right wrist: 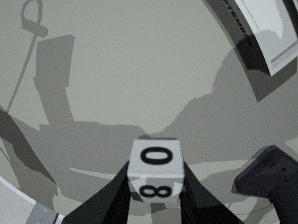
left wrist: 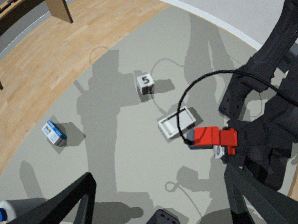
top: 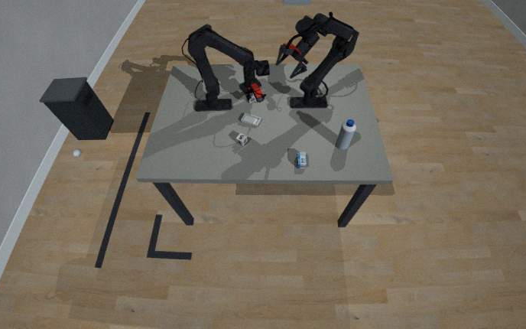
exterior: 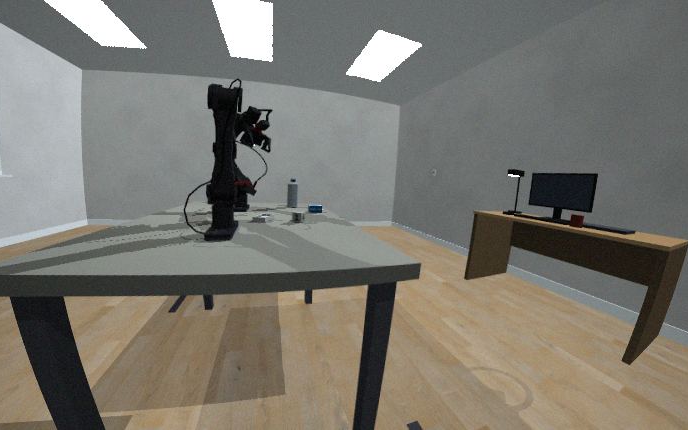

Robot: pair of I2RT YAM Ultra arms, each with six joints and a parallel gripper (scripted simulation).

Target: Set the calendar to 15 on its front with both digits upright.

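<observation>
Now: the white digit cube 1 cm below my right hand. The rest, counted from my right hand: white calendar tray 15 cm ahead, 2 cm below.
</observation>
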